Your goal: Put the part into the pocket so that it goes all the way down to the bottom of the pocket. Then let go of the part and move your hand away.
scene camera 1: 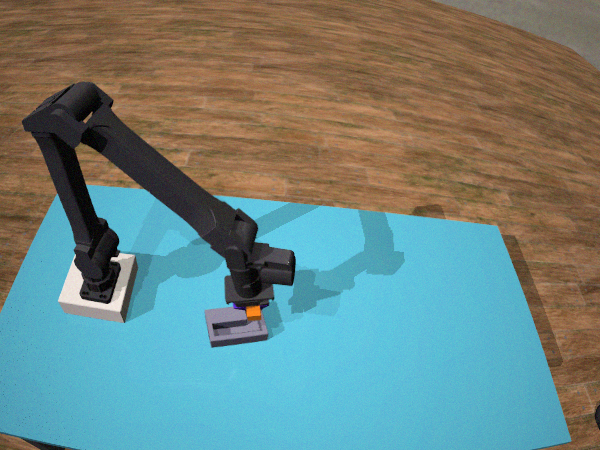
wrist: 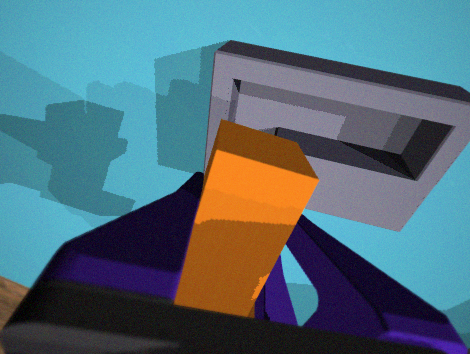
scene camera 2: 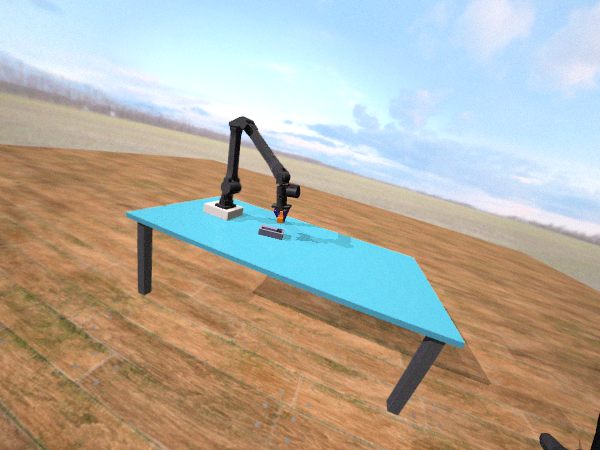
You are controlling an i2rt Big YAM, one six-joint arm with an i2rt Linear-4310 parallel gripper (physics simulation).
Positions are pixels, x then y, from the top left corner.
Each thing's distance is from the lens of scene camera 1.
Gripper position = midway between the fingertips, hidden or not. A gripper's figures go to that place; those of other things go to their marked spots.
my gripper [scene camera 1: 254,308]: 97 cm
grey pocket block [scene camera 1: 227,326]: 103 cm
